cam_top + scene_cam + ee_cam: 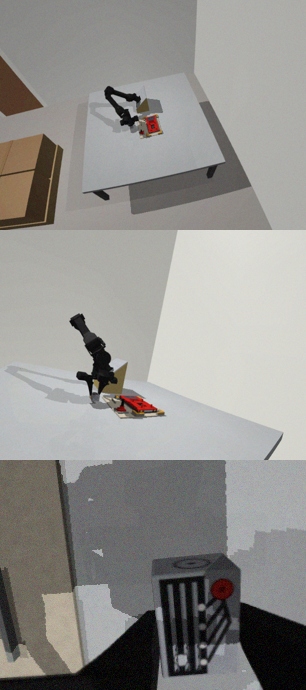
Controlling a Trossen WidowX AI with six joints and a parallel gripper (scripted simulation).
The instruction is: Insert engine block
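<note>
Now: the black post 110 mm ahead of my gripper tip and 90 mm to the left of it. From my gripper tip the other things lie so: grey engine block (10 mm below).
</note>
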